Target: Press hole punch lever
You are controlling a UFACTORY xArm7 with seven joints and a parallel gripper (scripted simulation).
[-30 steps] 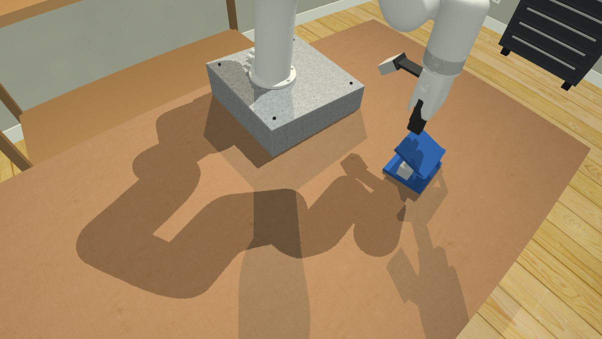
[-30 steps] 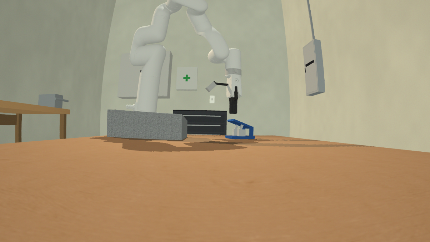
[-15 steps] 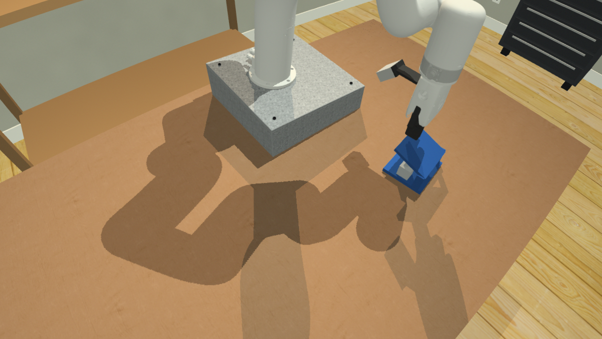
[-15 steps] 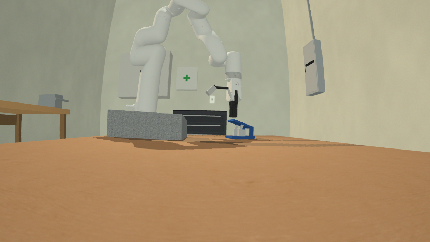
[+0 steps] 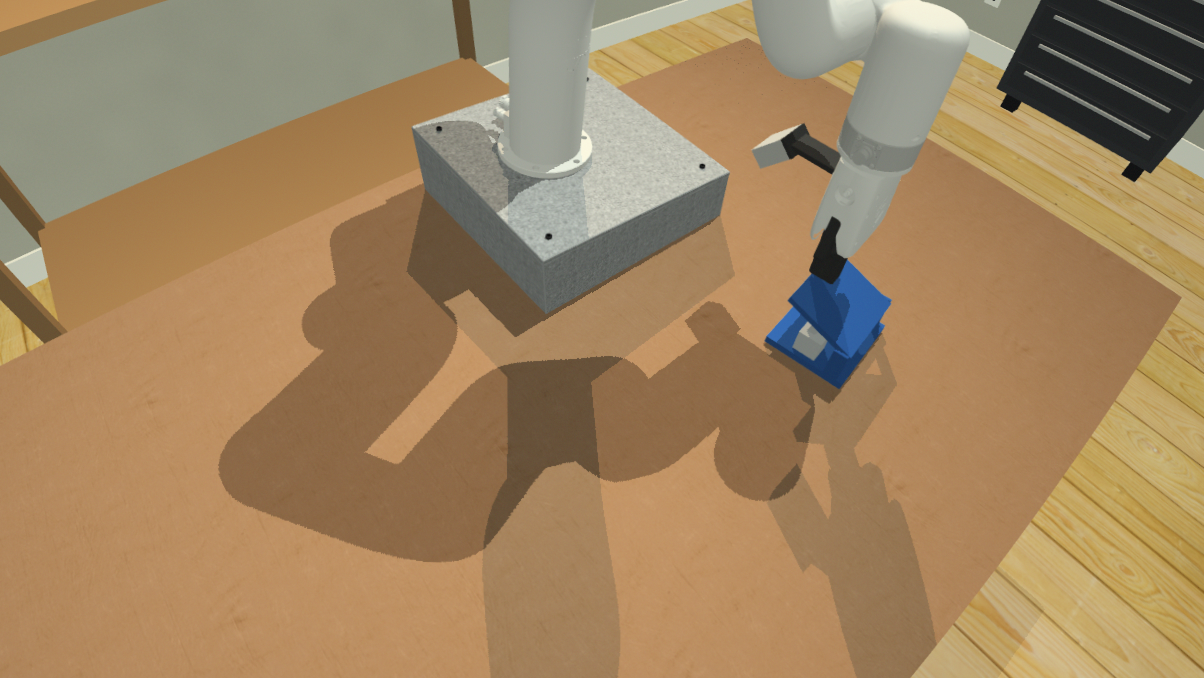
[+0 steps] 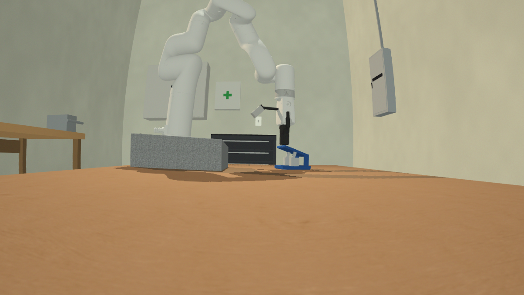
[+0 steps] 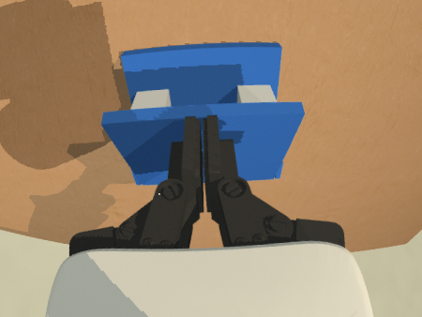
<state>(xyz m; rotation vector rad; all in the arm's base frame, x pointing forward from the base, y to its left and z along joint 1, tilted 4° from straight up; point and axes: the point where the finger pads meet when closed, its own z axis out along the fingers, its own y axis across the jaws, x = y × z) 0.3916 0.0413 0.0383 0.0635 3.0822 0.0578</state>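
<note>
Now: the hole punch lever 30 mm ahead of my hand and 50 mm below it. The rest, counted from my hand: hole punch: 40 mm ahead, 70 mm below.
</note>
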